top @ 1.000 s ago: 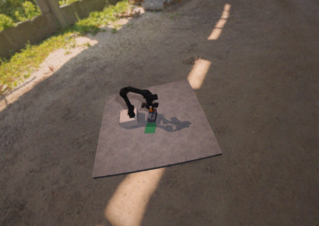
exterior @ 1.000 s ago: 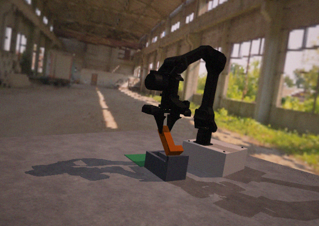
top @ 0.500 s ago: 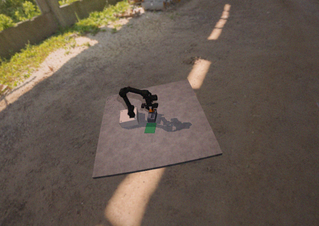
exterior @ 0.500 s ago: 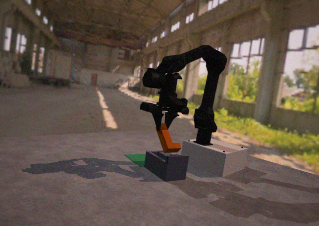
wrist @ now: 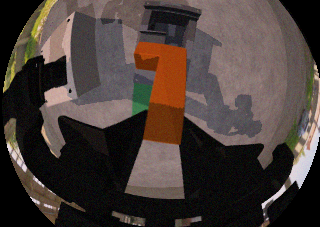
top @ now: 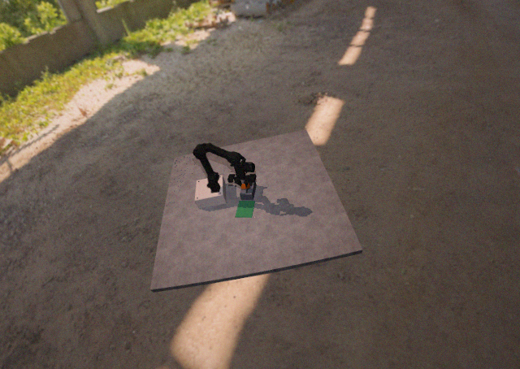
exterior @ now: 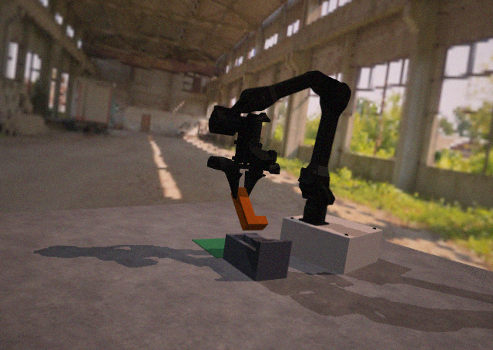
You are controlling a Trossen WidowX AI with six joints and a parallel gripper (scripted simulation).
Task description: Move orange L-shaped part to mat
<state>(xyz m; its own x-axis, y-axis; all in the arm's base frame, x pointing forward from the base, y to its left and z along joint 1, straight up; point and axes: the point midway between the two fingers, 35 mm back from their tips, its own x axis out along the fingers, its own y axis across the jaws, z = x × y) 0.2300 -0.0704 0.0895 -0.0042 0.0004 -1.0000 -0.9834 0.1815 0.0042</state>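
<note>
My gripper tip is 170 mm above the green mat, 70 mm to the left of it and 30 mm past it. Also, from my gripper tip: orange L-shaped part: 40 mm to the left, 30 mm below, 10 mm behind.
</note>
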